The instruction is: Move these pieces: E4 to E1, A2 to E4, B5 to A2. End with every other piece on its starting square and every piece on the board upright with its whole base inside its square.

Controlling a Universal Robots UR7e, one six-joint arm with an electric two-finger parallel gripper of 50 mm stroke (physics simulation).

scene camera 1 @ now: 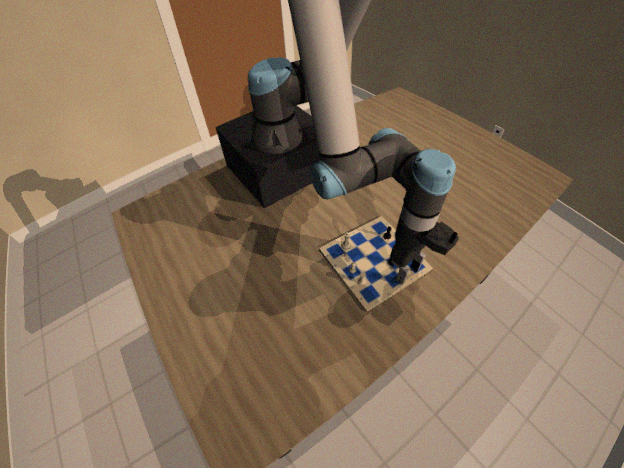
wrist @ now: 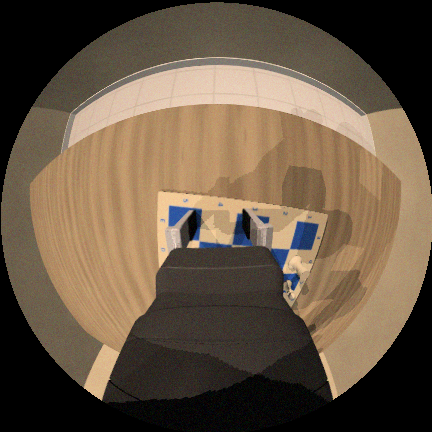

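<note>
The blue and cream board (scene camera 1: 325, 248) (wrist: 160, 260) lies on the table. My gripper (scene camera 1: 408, 272) (wrist: 219, 218) is open and empty, fingers pointing down low over row E, either side of E4; the cream of E4 shows bare between them in the wrist view. The E4 piece cannot be made out in either view. In the scene view a tall pale piece (scene camera 1: 345, 242) stands upright on A2, and a black piece (scene camera 1: 387, 233) stands upright on B5. E1 (scene camera 1: 369, 293) (wrist: 305, 235) is bare blue. The gripper hides much of the board in the wrist view.
A pale piece (scene camera 1: 359, 280) (wrist: 296, 263) stands at D1, beside E1. Another pale piece (scene camera 1: 353, 268) (wrist: 289, 288) stands at C1. The arm's black base block (scene camera 1: 246, 173) stands at the back of the wooden table (scene camera 1: 262, 362) (wrist: 135, 165). Shadows fall across the board.
</note>
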